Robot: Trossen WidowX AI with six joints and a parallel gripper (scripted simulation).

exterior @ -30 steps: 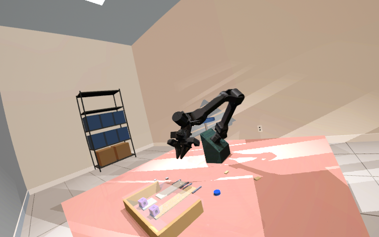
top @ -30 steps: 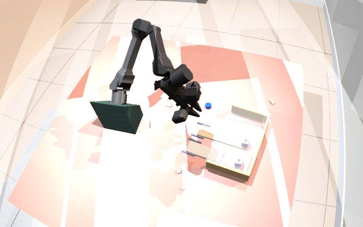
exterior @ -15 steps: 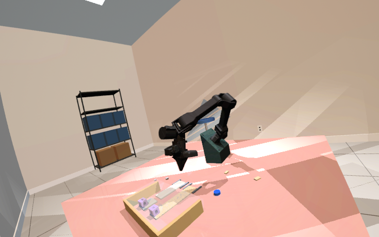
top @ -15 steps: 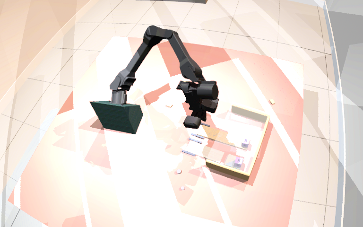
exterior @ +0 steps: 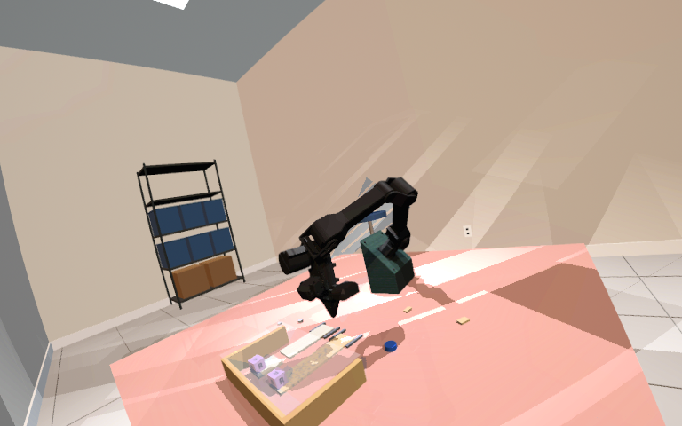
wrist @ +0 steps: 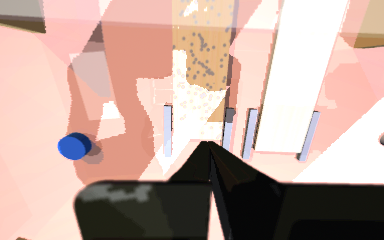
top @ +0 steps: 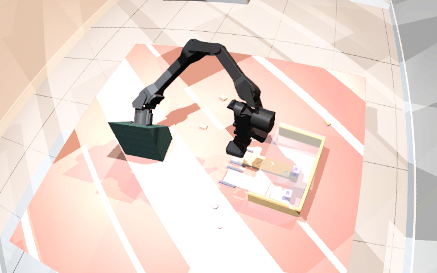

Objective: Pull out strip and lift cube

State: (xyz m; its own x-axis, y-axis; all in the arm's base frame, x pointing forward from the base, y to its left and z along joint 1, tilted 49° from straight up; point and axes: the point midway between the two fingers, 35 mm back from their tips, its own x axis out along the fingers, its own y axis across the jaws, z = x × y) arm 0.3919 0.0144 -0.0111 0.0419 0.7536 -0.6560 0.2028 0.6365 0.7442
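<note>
Right now my gripper tip is 10 mm past the blue disc, 150 mm to the right of it and 70 mm above it.
</note>
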